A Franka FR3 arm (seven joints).
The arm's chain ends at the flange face. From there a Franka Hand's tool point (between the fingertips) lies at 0.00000 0.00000 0.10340 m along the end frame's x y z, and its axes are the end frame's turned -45 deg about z.
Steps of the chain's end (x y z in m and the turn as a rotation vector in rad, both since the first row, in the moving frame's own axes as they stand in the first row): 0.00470, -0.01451, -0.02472, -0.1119, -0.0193, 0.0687; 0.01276, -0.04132, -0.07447, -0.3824, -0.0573, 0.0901; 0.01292, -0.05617, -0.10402, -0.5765, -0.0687, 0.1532
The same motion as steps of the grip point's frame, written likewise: 0.00379, -0.00052, -0.02539, -0.0655, -0.0928, 0.0687; 0.00587, 0.00153, -0.08210, -0.2299, -0.3109, 0.0901; 0.00170, 0.00085, -0.12093, -0.3591, -0.4562, 0.1532
